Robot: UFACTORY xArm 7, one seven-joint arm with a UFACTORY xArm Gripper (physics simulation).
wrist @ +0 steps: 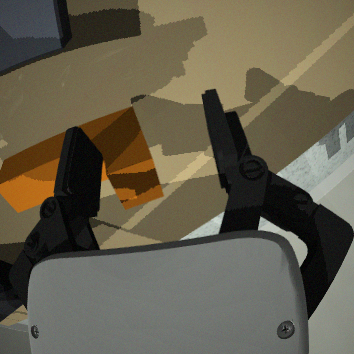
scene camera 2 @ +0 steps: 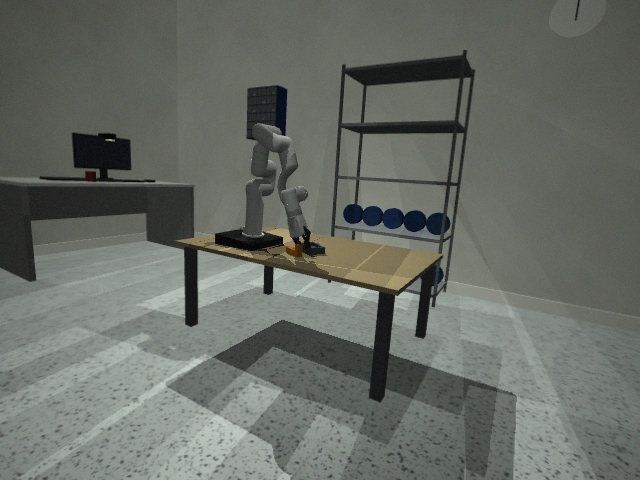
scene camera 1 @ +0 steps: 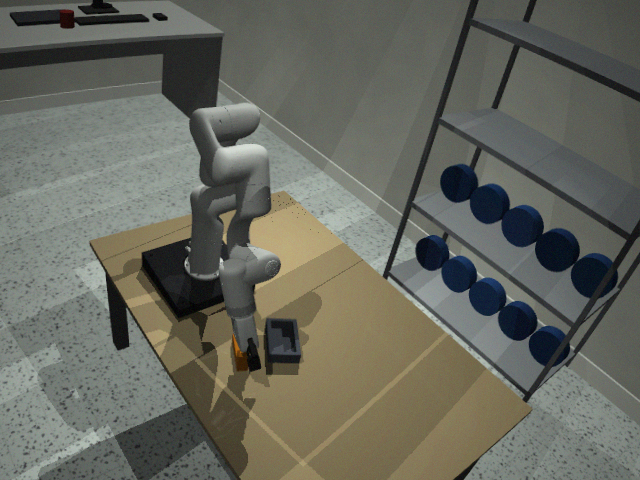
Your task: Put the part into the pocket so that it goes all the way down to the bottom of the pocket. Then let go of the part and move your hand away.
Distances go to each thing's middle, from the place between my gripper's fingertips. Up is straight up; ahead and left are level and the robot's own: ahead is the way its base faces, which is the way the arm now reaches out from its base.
My hand is 6 cm past the orange L-shaped block [wrist: 126,160], 1 cm to the right of it and 1 cm above it. Round my hand: dark grey pocket block [scene camera 1: 282,339] (2 cm behind, 14 cm to the left, 2 cm below).
